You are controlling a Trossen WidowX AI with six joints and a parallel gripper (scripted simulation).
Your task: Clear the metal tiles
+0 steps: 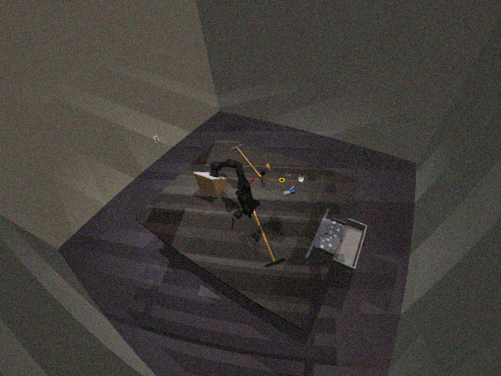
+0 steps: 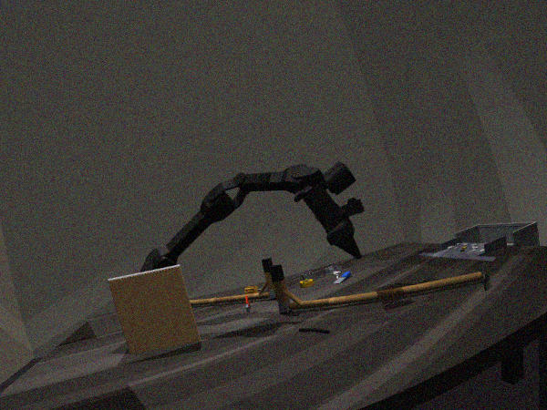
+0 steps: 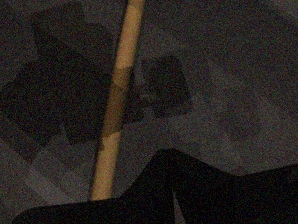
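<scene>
The long scraper is 40 mm ahead of my gripper tip, 40 mm to the left of it and 70 mm below it. From my gripper tip the other things lie so: red-handled tool 300 mm behind, 350 mm to the left, 120 mm below; then blue piece 40 mm ahead, 450 mm to the left, 130 mm below; then yellow ring 80 mm behind, 520 mm to the left, 130 mm below.
</scene>
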